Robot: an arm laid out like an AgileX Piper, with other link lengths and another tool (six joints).
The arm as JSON. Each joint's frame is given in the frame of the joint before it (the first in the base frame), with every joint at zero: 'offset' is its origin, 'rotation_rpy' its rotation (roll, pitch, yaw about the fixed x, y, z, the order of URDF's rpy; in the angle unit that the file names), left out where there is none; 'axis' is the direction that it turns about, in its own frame. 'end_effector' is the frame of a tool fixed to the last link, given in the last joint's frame.
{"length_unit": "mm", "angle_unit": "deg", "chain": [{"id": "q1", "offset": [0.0, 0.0, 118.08], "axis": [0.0, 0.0, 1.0]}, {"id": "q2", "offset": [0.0, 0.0, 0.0], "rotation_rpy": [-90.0, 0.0, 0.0], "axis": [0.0, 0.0, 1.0]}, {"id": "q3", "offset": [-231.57, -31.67, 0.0], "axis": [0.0, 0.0, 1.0]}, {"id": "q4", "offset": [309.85, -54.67, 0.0], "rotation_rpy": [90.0, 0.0, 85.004], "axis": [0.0, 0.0, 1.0]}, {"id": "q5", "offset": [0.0, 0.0, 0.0], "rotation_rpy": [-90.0, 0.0, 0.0], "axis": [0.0, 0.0, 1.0]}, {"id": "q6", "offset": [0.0, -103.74, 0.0], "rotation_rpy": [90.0, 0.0, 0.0], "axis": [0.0, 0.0, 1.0]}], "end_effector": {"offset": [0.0, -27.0, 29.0], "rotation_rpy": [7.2, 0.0, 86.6]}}
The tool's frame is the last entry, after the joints.
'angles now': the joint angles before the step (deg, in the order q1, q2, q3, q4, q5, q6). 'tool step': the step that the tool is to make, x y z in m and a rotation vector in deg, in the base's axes. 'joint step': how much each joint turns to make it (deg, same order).
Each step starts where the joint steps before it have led.
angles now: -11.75, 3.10, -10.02, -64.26, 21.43, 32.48
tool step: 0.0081, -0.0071, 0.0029, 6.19, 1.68, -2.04
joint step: 0.01, 7.32, -4.81, 2.77, 2.92, 2.69
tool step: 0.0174, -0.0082, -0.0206, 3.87, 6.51, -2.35
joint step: 0.02, 9.33, -2.23, -0.27, 2.32, 2.75
